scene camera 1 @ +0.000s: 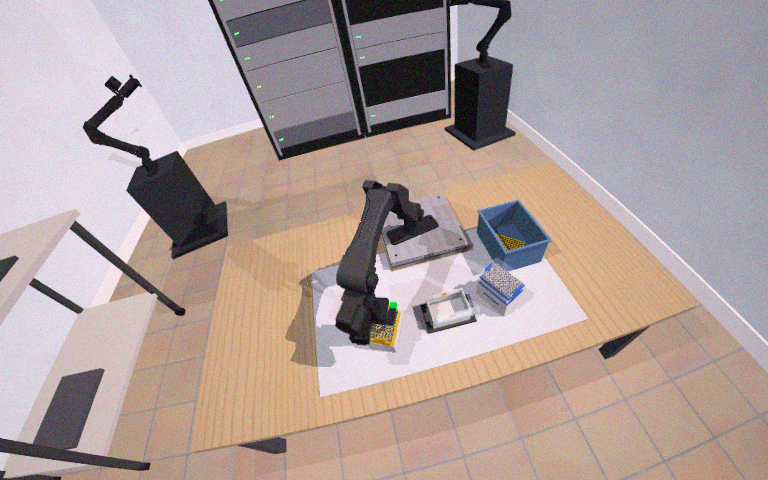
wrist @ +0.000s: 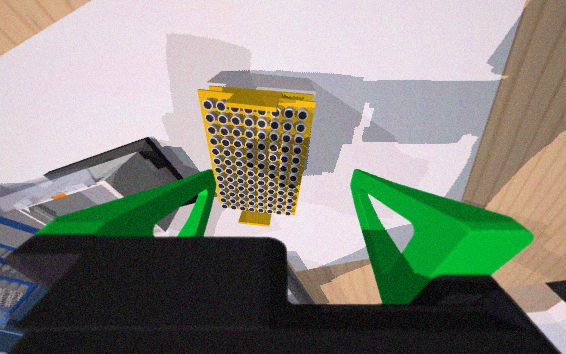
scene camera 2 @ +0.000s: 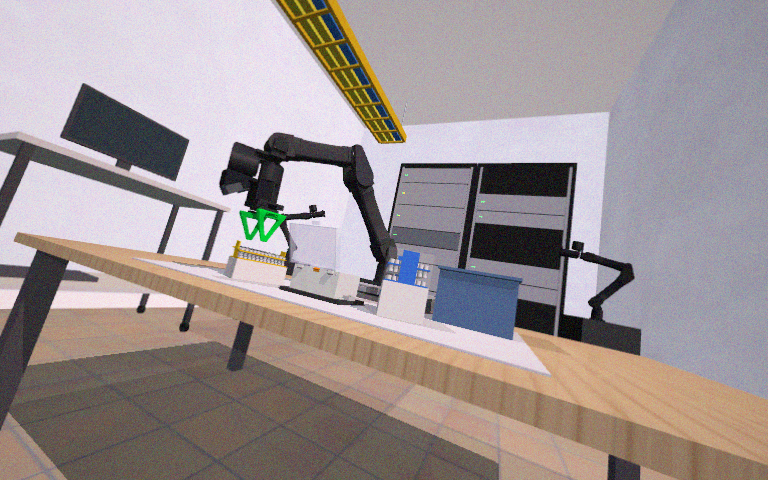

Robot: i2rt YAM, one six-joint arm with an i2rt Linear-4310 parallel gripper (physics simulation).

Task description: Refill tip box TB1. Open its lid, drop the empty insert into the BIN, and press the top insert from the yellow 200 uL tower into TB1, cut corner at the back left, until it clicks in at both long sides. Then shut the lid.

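The yellow 200 uL tower [scene camera 1: 384, 335] [scene camera 2: 256, 270] stands on the white mat. Its top insert [wrist: 257, 155] is full of tips in the wrist view. My gripper [scene camera 2: 257, 238] [wrist: 283, 177] is open and empty above the tower; in the wrist view the insert lies left of the middle of the gap, close to the left fingertip. TB1 [scene camera 1: 453, 320] [scene camera 2: 322, 284] [wrist: 135, 172] sits in its black holder with no insert showing inside. Its clear lid [scene camera 2: 313, 246] stands open. A yellow empty insert [scene camera 1: 510, 242] lies tilted in the blue BIN [scene camera 1: 523, 258] [scene camera 2: 475, 302]. The arm partly hides the tower in scene camera 1.
A blue tip tower [scene camera 1: 502, 283] [scene camera 2: 408, 268] [wrist: 12, 296] stands on the mat [scene camera 1: 351, 376] between TB1 and the BIN. The arm's base plate [scene camera 1: 430, 249] is at the back of the wooden table [scene camera 1: 254, 396]. The upright lid stands beside the yellow tower in scene camera 2.
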